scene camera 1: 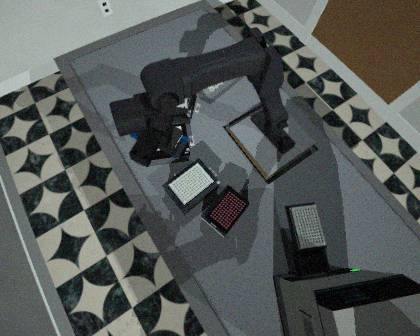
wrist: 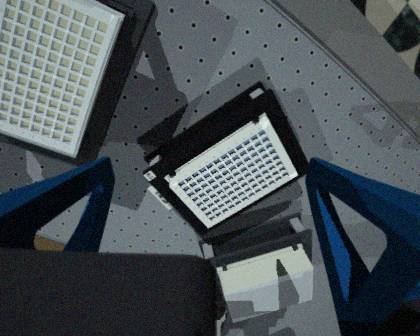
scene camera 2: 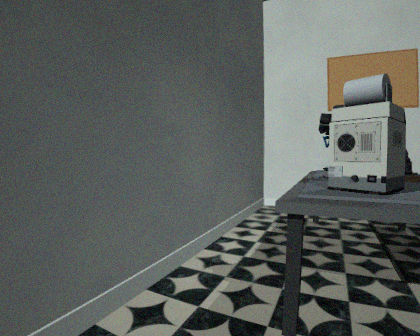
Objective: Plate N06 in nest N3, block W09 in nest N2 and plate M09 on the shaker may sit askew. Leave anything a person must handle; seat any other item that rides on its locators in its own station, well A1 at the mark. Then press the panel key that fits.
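My gripper is open, its blue fingers spread to either side of a white plate with blue wells. That plate lies in a black nest with a small corner mark; a wide black strip shows along its upper edge. Whether it tilts is unclear. A pale block sits in another black nest below it in the wrist view, partly shadowed. A larger white plate rests on a dark base. A red-welled plate is beside it. A grey plate rests on a black support. Station names are unreadable.
A large instrument with a green light stands by the grey plate's support. A brown and black frame lies near the arm's base. The table edge runs past the plates. A dark body covers the wrist view's lower left.
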